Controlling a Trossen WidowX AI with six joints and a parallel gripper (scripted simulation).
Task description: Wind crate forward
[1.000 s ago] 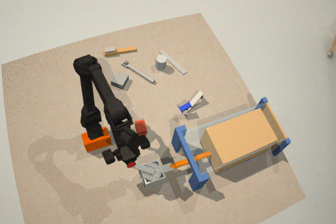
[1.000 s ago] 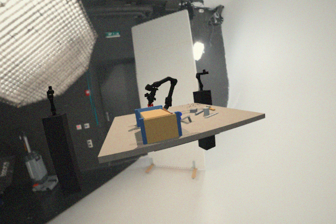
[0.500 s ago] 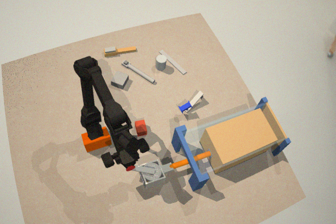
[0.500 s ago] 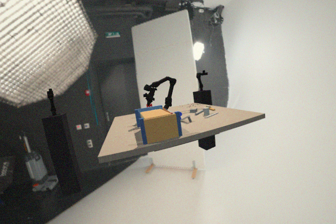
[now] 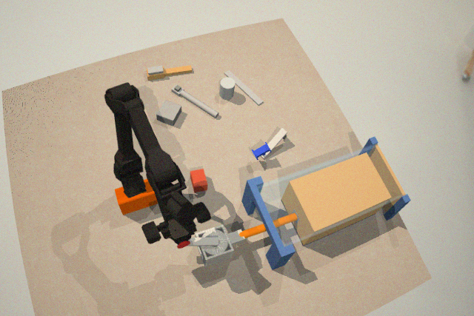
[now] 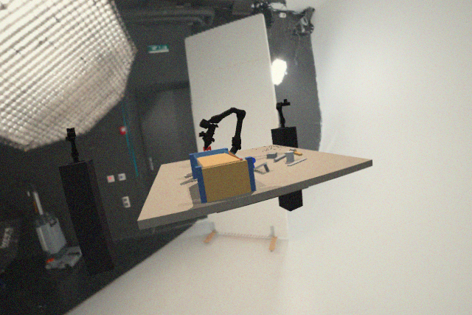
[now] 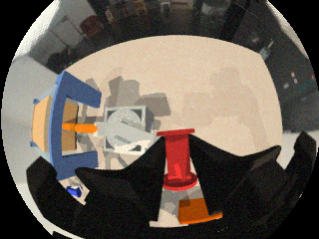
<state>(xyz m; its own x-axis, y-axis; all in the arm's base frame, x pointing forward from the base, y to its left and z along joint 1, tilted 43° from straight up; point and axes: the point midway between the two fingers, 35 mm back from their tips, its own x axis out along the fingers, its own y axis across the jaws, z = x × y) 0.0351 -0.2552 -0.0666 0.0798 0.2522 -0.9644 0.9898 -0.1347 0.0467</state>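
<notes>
The red-knobbed winch handle lies 40 mm ahead of my gripper tip and 40 mm below it. The rest, counted from my gripper tip: hand winch (80 mm ahead, 30 mm to the right, 120 mm below); blue steel frame (250 mm ahead, 50 mm to the right, 40 mm below); red knob (20 mm to the left, 10 mm below).
</notes>
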